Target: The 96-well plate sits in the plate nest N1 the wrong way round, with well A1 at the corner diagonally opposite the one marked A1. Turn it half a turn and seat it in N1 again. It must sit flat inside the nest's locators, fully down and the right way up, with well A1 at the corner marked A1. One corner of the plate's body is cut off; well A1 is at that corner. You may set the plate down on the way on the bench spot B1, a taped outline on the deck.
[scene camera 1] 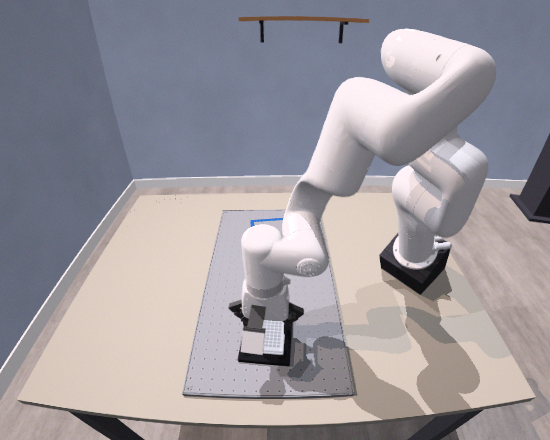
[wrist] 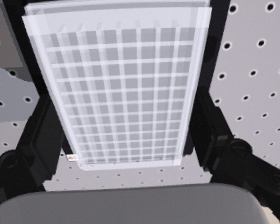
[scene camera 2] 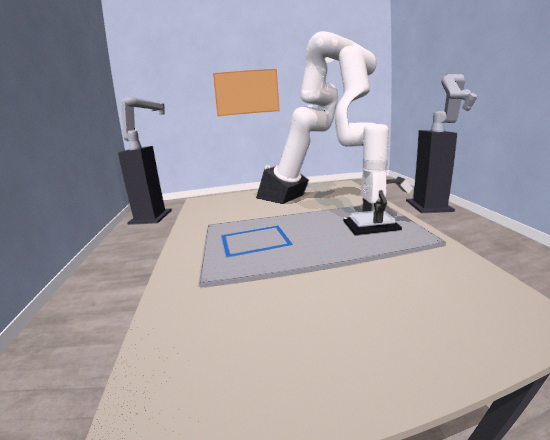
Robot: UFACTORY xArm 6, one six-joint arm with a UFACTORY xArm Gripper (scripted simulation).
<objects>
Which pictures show the gripper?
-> Scene camera 1, the wrist view and scene camera 2: all of them.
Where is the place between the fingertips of the gripper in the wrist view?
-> At 125, 107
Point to a 96-well plate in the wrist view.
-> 134, 123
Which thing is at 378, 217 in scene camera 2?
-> The gripper.
</objects>
